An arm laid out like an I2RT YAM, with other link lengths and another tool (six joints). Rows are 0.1 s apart.
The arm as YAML. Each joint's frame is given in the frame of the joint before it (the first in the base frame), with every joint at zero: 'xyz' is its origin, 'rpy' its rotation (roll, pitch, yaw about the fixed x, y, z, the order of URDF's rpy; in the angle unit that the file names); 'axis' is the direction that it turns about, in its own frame. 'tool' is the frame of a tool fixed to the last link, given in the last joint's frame.
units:
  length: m
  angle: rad
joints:
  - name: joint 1
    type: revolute
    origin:
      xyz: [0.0, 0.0, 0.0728]
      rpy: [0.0, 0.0, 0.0]
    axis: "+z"
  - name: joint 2
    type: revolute
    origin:
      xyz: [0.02, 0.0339, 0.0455]
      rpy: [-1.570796, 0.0, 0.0]
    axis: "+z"
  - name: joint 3
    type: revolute
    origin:
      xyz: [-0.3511, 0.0, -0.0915]
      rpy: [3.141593, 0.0, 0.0]
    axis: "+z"
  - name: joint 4
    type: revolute
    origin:
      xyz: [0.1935, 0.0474, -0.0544]
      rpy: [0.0, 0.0, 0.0]
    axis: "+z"
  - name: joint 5
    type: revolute
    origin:
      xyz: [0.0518, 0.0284, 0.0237]
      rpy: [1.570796, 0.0, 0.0]
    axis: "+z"
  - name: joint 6
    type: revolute
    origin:
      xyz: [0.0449, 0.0, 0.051]
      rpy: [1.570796, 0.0, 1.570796]
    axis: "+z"
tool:
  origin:
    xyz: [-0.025, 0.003, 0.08]
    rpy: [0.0, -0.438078, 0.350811]
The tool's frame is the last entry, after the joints.
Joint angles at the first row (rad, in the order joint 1, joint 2, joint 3, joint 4, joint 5, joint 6):
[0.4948 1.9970 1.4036 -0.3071 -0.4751 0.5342]
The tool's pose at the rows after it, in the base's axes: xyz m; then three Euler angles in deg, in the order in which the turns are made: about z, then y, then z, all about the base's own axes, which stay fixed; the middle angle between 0 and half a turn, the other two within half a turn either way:
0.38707 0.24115 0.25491 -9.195 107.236 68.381
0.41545 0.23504 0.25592 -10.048 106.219 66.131
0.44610 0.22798 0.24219 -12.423 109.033 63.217
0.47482 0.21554 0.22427 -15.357 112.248 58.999
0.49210 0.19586 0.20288 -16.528 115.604 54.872
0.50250 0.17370 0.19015 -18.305 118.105 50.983
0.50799 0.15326 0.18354 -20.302 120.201 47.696
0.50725 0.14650 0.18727 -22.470 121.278 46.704
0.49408 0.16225 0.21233 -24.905 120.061 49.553
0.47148 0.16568 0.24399 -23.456 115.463 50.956
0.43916 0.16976 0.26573 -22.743 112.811 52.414
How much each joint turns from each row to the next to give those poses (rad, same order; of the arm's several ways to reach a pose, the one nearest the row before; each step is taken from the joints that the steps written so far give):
[-0.0480 0.0178 0.0767 -0.0061 0.0045 0.0046]
[-0.0381 0.0538 0.0921 -0.0163 -0.0032 -0.0014]
[-0.0269 0.0794 0.1126 -0.0591 0.0538 -0.0368]
[-0.0282 0.0724 0.0878 -0.0382 0.0731 -0.0286]
[-0.0342 0.0466 0.0217 -0.0129 0.0580 -0.0091]
[-0.0353 0.0195 -0.0005 -0.0032 0.0494 -0.0146]
[-0.0308 0.0051 -0.0049 -0.0076 0.0426 -0.0195]
[-0.0067 -0.0108 0.0043 -0.0185 0.0256 -0.0293]
[0.0335 -0.0512 0.0072 -0.0281 -0.0069 -0.0425]
[0.0071 -0.1006 -0.0842 0.0450 -0.0530 0.0360]
[0.0219 -0.1089 -0.1185 0.0473 -0.0257 0.0256]

